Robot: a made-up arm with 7 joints. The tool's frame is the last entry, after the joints.
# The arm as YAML. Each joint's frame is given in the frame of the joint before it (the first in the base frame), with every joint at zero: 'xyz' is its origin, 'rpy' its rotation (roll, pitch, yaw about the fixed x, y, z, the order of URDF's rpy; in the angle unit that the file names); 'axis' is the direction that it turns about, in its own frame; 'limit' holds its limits. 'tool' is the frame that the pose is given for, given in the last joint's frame.
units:
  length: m
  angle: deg
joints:
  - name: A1
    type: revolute
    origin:
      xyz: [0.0, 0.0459, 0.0]
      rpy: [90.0, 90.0, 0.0]
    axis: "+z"
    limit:
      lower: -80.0
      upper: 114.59
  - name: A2
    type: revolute
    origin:
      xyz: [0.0, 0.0, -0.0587]
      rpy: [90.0, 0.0, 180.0]
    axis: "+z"
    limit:
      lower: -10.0
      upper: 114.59
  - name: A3
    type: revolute
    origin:
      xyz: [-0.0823, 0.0, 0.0]
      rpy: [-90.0, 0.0, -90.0]
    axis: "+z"
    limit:
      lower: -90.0
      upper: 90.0
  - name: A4
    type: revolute
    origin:
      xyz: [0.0, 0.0, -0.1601]
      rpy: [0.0, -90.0, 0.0]
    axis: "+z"
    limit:
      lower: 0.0
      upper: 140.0
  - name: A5
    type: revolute
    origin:
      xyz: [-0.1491, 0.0, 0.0]
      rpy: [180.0, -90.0, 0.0]
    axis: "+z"
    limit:
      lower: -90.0
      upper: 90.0
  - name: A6
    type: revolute
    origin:
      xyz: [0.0, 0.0, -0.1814]
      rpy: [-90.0, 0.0, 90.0]
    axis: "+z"
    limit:
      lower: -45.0
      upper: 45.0
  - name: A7
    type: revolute
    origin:
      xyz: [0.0, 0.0, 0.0]
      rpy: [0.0, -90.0, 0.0]
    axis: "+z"
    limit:
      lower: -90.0
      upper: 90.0
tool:
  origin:
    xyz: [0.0, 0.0, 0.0]
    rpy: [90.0, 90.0, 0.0]
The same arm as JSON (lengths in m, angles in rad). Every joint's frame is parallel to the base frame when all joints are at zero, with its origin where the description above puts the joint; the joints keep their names.
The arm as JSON. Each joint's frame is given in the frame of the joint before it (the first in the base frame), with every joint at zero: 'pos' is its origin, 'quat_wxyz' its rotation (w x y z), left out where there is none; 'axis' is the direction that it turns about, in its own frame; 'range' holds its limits. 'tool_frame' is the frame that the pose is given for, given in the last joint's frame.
{"length_unit": "m", "angle_unit": "rad", "joints": [{"joint": "A1", "pos": [0.0, 0.0459, 0.0], "axis": [0.0, -1.0, 0.0], "range": [-1.3963, 2.0]}, {"joint": "A2", "pos": [0.0, 0.0587, 0.0], "axis": [1.0, 0.0, 0.0], "range": [-0.1745, 2.0]}, {"joint": "A3", "pos": [0.0, 0.0, -0.0823], "axis": [0.0, 0.0, 1.0], "range": [-1.5708, 1.5708]}, {"joint": "A4", "pos": [0.0, 0.0, -0.1601], "axis": [0.0, -1.0, 0.0], "range": [0.0, 2.4435]}, {"joint": "A5", "pos": [0.0, 0.0, -0.1491], "axis": [0.0, 0.0, 1.0], "range": [-1.5708, 1.5708]}, {"joint": "A6", "pos": [0.0, 0.0, -0.1814], "axis": [0.0, 1.0, 0.0], "range": [-0.7854, 0.7854]}, {"joint": "A7", "pos": [0.0, 0.0, 0.0], "axis": [-1.0, 0.0, 0.0], "range": [-1.5708, 1.5708]}], "tool_frame": {"pos": [0.0, 0.0, 0.0]}}
